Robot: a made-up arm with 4 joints. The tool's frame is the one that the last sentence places.
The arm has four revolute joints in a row. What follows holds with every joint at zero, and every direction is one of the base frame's.
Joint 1 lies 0.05 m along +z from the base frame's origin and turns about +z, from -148.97 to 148.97 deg.
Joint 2 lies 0.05 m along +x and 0.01 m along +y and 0.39 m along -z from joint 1 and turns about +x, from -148.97 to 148.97 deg.
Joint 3 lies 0.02 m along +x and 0.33 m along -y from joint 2 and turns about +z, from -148.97 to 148.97 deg.
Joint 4 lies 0.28 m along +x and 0.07 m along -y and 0.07 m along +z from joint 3 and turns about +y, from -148.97 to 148.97 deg.
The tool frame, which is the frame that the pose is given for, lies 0.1 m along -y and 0.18 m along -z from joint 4; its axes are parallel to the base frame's.
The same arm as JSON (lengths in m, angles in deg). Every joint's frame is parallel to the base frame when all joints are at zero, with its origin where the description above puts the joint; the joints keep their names.
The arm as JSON. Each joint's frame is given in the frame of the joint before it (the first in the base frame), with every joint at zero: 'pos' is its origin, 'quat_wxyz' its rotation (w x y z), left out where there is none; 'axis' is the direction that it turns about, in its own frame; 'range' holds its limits. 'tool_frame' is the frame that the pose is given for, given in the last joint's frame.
{
  "length_unit": "m",
  "angle_unit": "deg",
  "joints": [
    {
      "joint": "joint 1",
      "pos": [
        0.0,
        0.0,
        0.05
      ],
      "axis": [
        0.0,
        0.0,
        1.0
      ],
      "range": [
        -148.97,
        148.97
      ]
    },
    {
      "joint": "joint 2",
      "pos": [
        0.05,
        0.01,
        -0.39
      ],
      "axis": [
        1.0,
        0.0,
        0.0
      ],
      "range": [
        -148.97,
        148.97
      ]
    },
    {
      "joint": "joint 3",
      "pos": [
        0.02,
        -0.33,
        0.0
      ],
      "axis": [
        0.0,
        0.0,
        1.0
      ],
      "range": [
        -148.97,
        148.97
      ]
    },
    {
      "joint": "joint 4",
      "pos": [
        0.28,
        -0.07,
        0.07
      ],
      "axis": [
        0.0,
        1.0,
        0.0
      ],
      "range": [
        -148.97,
        148.97
      ]
    }
  ],
  "tool_frame": {
    "pos": [
      0.0,
      -0.1,
      -0.18
    ]
  }
}

